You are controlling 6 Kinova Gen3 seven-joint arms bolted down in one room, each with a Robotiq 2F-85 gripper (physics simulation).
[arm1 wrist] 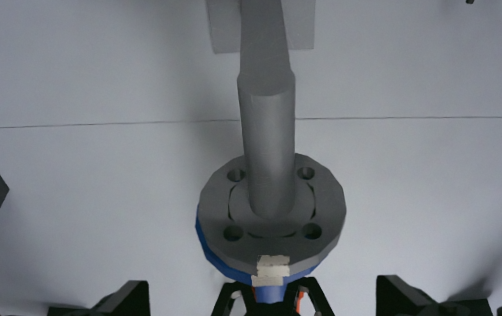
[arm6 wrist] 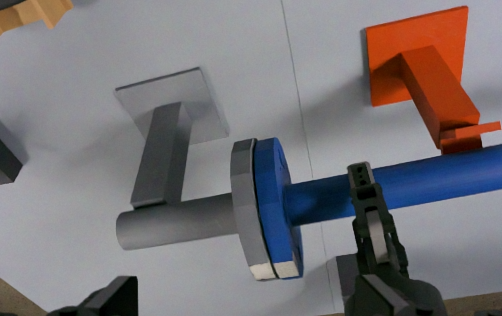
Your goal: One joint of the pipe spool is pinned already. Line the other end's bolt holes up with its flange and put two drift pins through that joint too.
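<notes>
The grey flange (arm1 wrist: 327,200) (arm6 wrist: 243,200) has four bolt holes, with no pin visible in them in the arm1 wrist view. The pipe spool's blue flange (arm1 wrist: 220,260) (arm6 wrist: 272,200) lies face to face against it. White marks on both rims sit nearly in line; whether the holes match fully I cannot tell. The blue pipe (arm6 wrist: 435,177) runs right in the arm6 wrist view. Another arm's gripper (arm1 wrist: 270,295) (arm6 wrist: 361,175) is around it; which arm I cannot tell. My arm1 gripper (arm1 wrist: 262,297) is open near the joint. My arm6 gripper (arm6 wrist: 247,296) is open and empty.
A grey post (arm1 wrist: 262,45) (arm6 wrist: 162,150) on a plate carries the grey stub pipe (arm1 wrist: 270,150) (arm6 wrist: 175,222). An orange stand (arm6 wrist: 440,90) is by the blue pipe. A dark block (arm6 wrist: 7,162) stands at the left, and a tan part (arm6 wrist: 52,12) at the top left.
</notes>
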